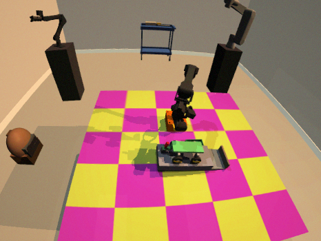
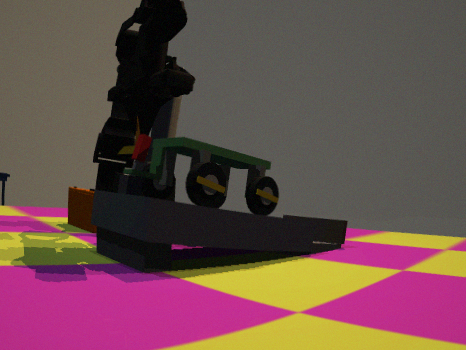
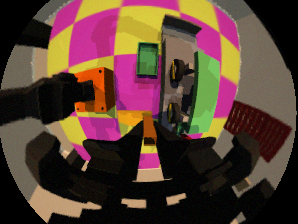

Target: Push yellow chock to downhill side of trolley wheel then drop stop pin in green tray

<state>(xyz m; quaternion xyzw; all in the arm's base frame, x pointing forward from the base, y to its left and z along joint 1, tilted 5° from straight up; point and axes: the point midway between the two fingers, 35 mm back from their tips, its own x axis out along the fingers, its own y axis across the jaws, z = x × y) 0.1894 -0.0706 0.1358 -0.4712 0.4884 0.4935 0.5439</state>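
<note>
The red-headed stop pin is 100 mm ahead of my gripper tip, 80 mm to the right of it and 40 mm below it. From my gripper tip the other things lie so: dark ramp (130 mm below, 130 mm ahead, 40 mm to the left); trolley (130 mm ahead, 60 mm below, 30 mm to the left); yellow chock (20 mm behind, 10 mm below).
</note>
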